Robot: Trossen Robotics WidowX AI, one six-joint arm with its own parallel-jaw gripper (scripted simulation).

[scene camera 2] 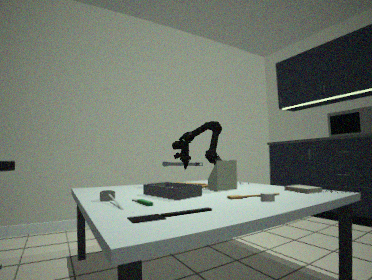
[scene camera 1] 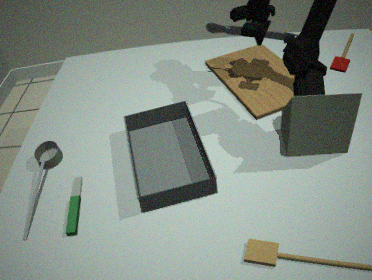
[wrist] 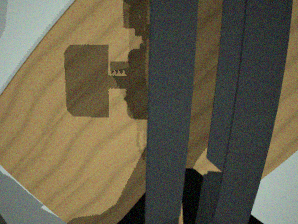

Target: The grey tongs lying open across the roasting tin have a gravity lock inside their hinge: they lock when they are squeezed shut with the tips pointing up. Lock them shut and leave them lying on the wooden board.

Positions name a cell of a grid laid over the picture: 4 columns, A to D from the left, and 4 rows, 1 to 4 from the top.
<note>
In view: a strainer (scene camera 1: A3), a wooden board (scene camera 1: C2) and a roasting tin (scene camera 1: B3).
The wooden board shows as well in the wrist view (wrist: B2). The roasting tin is seen too in scene camera 2 (scene camera 2: B3). The wrist view misses the strainer: it is out of frame.
</note>
